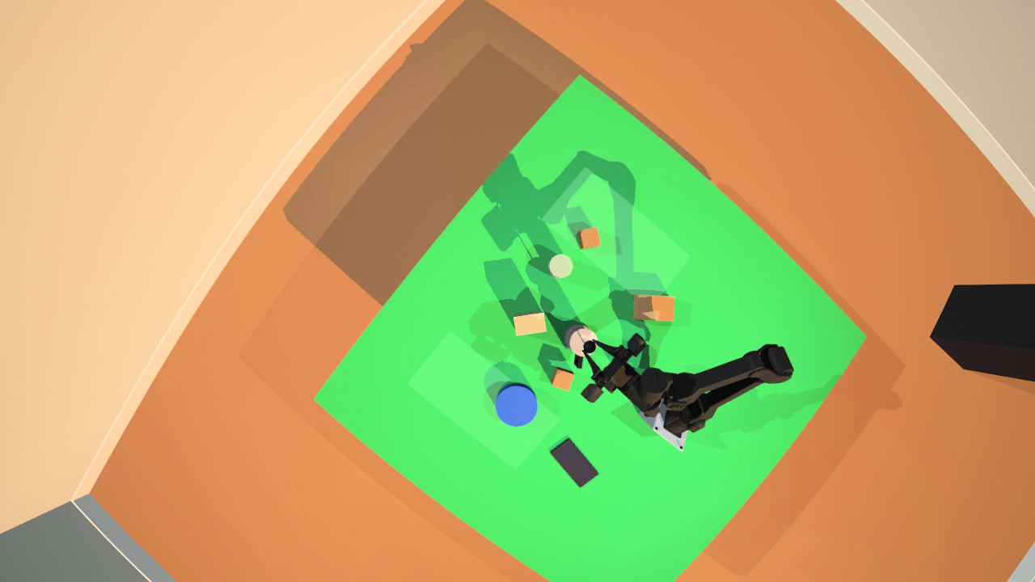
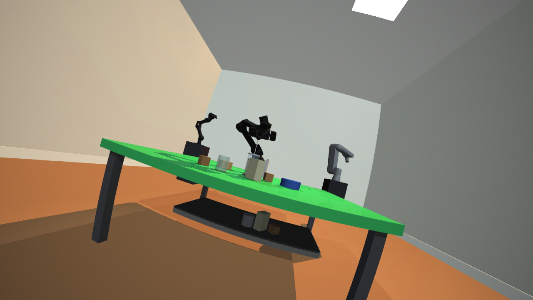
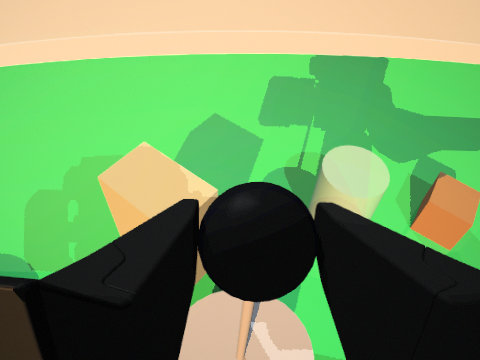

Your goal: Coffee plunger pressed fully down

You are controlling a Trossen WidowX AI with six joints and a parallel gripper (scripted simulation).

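The coffee press lies 20 mm behind my gripper tip, 20 mm to the left of it and 130 mm below it. Round my gripper tip: dark flat slab 230 mm behind, 320 mm to the left, 240 mm below; orange box 150 mm behind, 190 mm to the right, 220 mm below; blue disc 30 mm ahead, 260 mm to the left, 230 mm below.
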